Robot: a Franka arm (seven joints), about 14 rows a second.
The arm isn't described. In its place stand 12 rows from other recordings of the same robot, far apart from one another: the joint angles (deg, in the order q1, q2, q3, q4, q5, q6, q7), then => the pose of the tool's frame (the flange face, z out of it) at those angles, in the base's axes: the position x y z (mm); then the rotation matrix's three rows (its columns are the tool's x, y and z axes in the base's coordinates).
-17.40, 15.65, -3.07, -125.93, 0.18, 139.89, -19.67 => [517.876 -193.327 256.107], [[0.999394 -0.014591 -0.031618], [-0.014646 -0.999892 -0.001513], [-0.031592 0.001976 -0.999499]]
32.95, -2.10, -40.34, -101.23, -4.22, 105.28, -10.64 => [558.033 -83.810 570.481], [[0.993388 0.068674 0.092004], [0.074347 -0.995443 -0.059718], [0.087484 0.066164 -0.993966]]
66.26, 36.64, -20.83, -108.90, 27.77, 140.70, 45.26 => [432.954 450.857 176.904], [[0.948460 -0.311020 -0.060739], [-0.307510 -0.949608 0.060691], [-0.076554 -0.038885 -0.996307]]
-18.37, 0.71, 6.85, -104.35, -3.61, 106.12, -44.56 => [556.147 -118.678 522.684], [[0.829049 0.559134 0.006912], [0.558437 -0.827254 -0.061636], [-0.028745 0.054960 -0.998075]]
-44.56, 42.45, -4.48, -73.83, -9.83, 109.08, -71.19 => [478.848 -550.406 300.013], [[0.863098 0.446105 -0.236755], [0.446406 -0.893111 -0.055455], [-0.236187 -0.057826 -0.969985]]
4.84, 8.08, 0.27, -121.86, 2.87, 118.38, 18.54 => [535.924 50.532 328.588], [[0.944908 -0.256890 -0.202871], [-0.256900 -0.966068 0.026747], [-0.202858 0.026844 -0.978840]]
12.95, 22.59, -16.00, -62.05, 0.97, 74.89, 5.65 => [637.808 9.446 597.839], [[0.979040 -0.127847 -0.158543], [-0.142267 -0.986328 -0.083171], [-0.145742 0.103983 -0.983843]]
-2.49, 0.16, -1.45, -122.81, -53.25, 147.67, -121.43 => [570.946 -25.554 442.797], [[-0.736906 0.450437 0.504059], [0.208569 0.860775 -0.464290], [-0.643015 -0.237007 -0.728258]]
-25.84, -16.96, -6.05, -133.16, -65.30, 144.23, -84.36 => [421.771 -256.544 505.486], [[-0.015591 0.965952 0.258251], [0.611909 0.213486 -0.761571], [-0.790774 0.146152 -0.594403]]
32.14, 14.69, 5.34, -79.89, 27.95, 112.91, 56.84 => [515.982 423.015 604.250], [[0.891761 -0.452225 -0.015945], [-0.368173 -0.745600 0.555454], [-0.263079 -0.489462 -0.831394]]
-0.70, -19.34, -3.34, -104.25, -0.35, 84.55, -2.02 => [434.399 -36.409 666.877], [[0.999454 -0.032501 -0.005913], [-0.032418 -0.999381 0.013642], [-0.006352 -0.013443 -0.999889]]
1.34, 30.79, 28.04, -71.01, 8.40, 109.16, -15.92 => [659.937 285.154 506.185], [[0.782163 0.623067 0.002889], [0.567138 -0.713857 0.410807], [0.258023 -0.319680 -0.911718]]
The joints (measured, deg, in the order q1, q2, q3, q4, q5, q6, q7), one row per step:
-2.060 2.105 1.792 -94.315 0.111 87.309 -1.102
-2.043 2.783 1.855 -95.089 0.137 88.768 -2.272
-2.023 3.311 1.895 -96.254 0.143 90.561 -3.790
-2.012 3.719 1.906 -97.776 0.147 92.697 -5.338
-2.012 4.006 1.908 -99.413 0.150 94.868 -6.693
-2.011 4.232 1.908 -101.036 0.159 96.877 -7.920
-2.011 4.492 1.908 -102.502 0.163 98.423 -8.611
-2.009 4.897 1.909 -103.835 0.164 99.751 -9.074
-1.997 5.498 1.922 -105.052 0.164 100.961 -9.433
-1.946 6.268 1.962 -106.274 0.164 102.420 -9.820
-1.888 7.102 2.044 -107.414 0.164 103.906 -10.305
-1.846 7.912 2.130 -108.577 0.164 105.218 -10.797
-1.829 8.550 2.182 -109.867 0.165 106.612 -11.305
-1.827 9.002 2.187 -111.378 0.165 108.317 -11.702
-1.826 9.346 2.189 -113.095 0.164 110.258 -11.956
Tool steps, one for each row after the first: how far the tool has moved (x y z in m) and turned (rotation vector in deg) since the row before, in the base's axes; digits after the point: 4 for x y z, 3 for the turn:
0.0046 0.0007 -0.0110 0.235 -0.012 1.228
0.0038 0.0005 -0.0124 0.263 -0.107 1.553
0.0030 0.0002 -0.0137 0.256 -0.214 1.544
0.0020 0.0000 -0.0134 0.215 -0.254 1.334
0.0011 0.0000 -0.0129 0.195 -0.167 1.206
0.0002 0.0000 -0.0125 0.113 0.176 0.678
0.0001 0.0000 -0.0131 0.085 0.407 0.457
0.0003 0.0002 -0.0143 0.079 0.605 0.376
0.0008 0.0009 -0.0156 0.095 0.530 0.467
0.0007 0.0013 -0.0156 0.123 0.484 0.611
-0.0003 0.0012 -0.0157 0.130 0.657 0.606
-0.0013 0.0007 -0.0148 0.129 0.530 0.562
-0.0022 0.0001 -0.0142 0.096 0.255 0.390
-0.0031 0.0001 -0.0143 0.062 0.118 0.246

